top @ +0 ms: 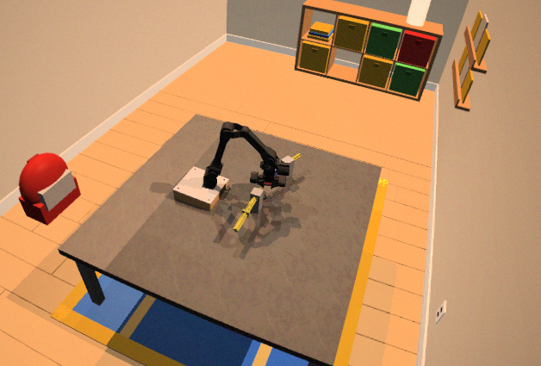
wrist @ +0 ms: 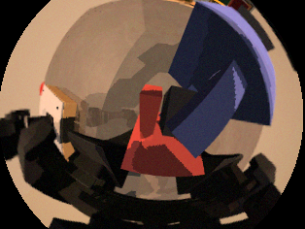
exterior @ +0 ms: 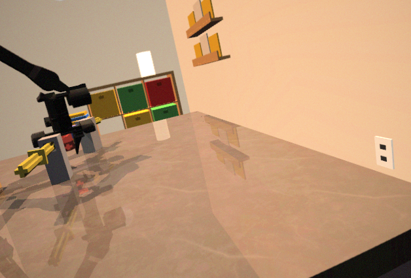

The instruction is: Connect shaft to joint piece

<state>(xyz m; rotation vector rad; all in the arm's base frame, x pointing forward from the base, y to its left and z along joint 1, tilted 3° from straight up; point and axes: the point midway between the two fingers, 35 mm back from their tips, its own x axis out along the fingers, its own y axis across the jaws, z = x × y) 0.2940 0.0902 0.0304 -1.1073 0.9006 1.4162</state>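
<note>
My gripper tip is 5 cm below the red square joint piece.
</note>
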